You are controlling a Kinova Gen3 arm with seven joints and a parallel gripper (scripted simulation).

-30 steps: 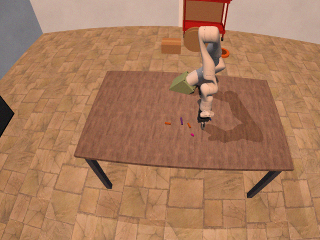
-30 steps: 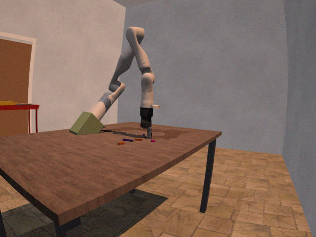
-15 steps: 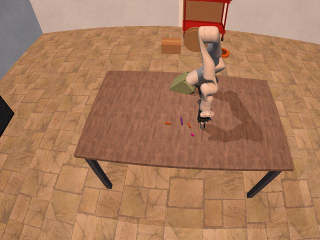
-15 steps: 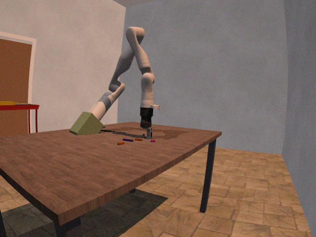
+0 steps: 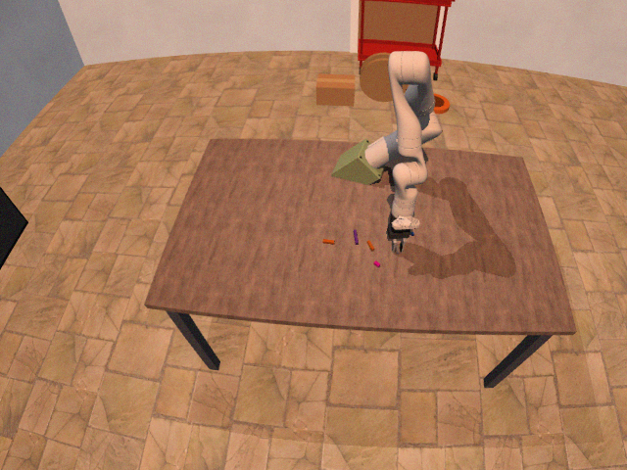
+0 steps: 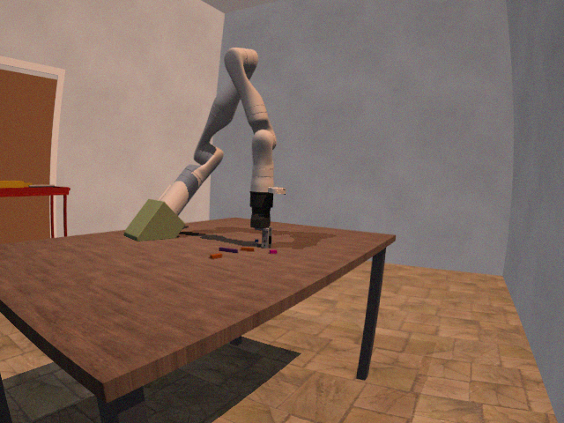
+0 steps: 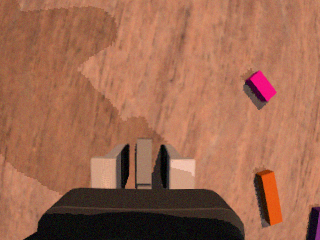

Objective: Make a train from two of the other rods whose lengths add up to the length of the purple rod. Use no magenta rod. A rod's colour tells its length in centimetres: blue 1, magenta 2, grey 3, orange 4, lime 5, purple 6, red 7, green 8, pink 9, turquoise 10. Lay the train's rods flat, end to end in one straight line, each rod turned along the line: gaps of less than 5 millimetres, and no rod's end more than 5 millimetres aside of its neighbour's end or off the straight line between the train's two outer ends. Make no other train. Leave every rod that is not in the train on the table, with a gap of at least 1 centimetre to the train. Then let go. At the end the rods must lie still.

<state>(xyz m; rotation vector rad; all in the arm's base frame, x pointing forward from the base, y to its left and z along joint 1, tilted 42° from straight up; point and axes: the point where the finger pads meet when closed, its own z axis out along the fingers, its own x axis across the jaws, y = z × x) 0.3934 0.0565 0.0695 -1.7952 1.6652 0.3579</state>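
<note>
The blue rod is 80 mm behind my hand, 60 mm to the left of it and 10 mm below it. The rest, counted from my hand: magenta rod: 70 mm ahead, 70 mm to the right, 10 mm below; then purple rod: 50 mm behind, 150 mm to the right, 10 mm below; then orange rod: 20 mm behind, 250 mm to the right, 10 mm below.
</note>
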